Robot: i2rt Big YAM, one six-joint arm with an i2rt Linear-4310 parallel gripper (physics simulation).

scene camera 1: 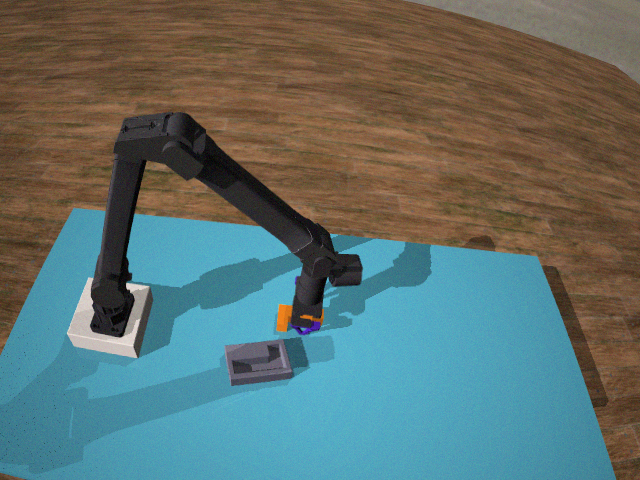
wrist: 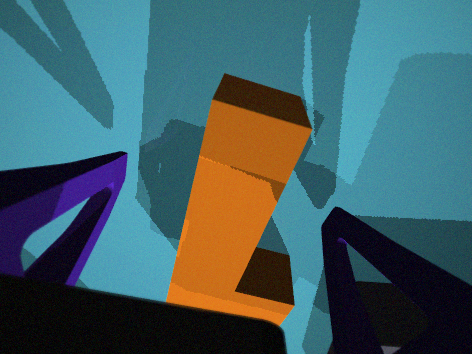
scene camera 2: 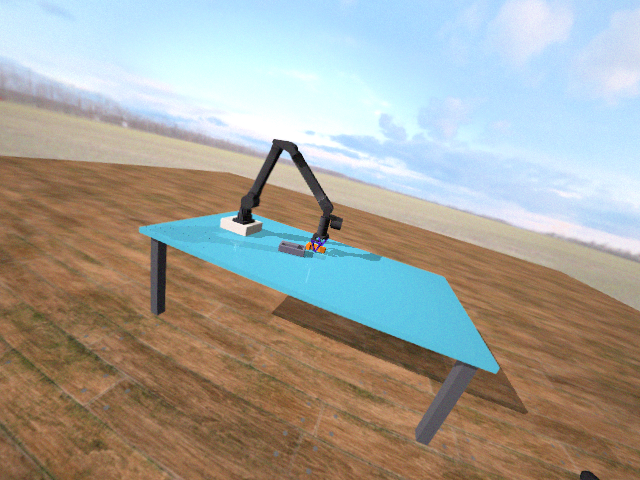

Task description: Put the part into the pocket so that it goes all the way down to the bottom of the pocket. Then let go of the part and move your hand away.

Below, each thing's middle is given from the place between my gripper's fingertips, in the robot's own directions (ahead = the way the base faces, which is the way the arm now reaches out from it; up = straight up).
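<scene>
With my hand as the reference, I find the grey pocket block [scene camera 1: 248, 363] 150 mm to the right of it, 100 mm behind it and 10 mm above it. The orange L-shaped part [wrist: 255, 134] is 10 mm above my hand, and it is also 10 mm behind it and 10 mm to the right of it.
</scene>
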